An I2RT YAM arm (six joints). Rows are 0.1 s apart.
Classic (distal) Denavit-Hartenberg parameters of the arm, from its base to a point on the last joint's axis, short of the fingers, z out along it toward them. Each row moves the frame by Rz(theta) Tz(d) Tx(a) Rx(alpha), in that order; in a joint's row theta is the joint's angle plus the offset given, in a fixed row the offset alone. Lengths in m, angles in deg.
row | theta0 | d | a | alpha
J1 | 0 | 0.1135 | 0.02 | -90
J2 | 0 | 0 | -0.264 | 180
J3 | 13.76 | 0 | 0.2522 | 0
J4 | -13.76 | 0 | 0.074 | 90
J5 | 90 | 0 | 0 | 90
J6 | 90 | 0.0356 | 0 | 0
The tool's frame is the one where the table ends.
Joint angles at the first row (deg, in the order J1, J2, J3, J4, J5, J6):
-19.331, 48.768, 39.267, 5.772, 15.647, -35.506
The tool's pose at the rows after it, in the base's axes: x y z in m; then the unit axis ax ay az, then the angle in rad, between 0 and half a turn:
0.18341 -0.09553 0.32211 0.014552 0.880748 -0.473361 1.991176
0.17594 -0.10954 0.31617 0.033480 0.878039 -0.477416 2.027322
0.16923 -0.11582 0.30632 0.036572 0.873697 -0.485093 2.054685
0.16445 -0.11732 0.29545 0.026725 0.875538 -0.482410 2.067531
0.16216 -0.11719 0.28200 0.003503 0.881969 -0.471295 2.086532
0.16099 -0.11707 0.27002 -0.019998 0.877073 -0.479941 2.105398
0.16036 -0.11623 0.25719 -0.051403 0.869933 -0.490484 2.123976
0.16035 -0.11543 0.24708 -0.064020 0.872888 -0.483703 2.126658
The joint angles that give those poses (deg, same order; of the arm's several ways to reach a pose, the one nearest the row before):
-25.549, 49.011, 39.713, 3.877, 11.481, -34.105
-30.321, 49.068, 38.866, 3.660, 9.268, -34.224
-32.983, 48.344, 36.598, 4.759, 8.117, -35.375
-34.394, 47.422, 34.158, 5.578, 6.313, -36.417
-35.143, 46.979, 31.678, 5.983, 4.002, -38.087
-35.432, 46.841, 28.919, 8.595, 3.313, -40.858
-35.501, 46.916, 25.924, 11.869, 2.412, -44.320
-35.516, 47.266, 23.996, 13.465, 1.290, -44.992

